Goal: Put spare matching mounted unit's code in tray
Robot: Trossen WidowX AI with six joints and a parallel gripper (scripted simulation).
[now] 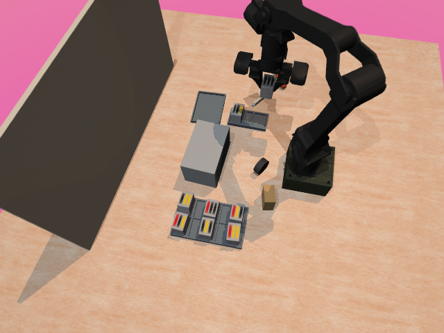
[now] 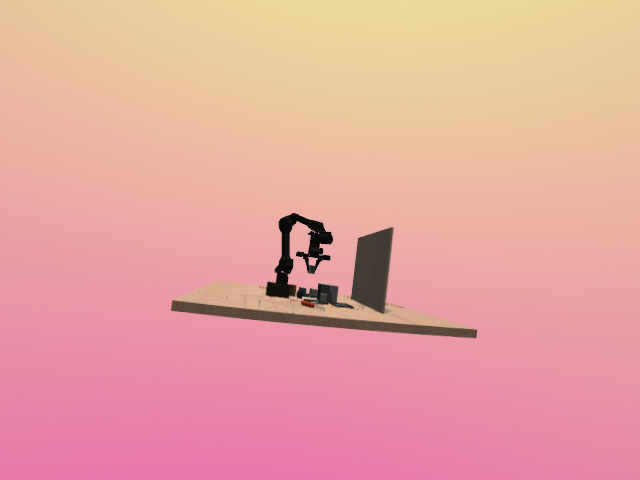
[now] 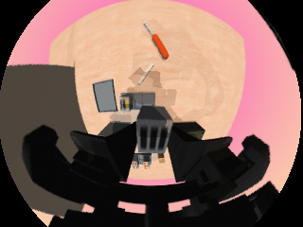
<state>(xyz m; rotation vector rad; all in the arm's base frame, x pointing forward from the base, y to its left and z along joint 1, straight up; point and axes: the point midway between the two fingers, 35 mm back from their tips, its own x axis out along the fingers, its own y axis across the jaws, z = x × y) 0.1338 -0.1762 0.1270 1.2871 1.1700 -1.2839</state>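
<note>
Right now the grey tray is 19 cm ahead of my gripper tip, 3 cm to the right of it and 16 cm below it. Round my gripper tip: two-slot rack (5 cm ahead, 16 cm below); grey spare (2 cm above); white stick (1 cm ahead, 10 cm to the right, 16 cm below).
</note>
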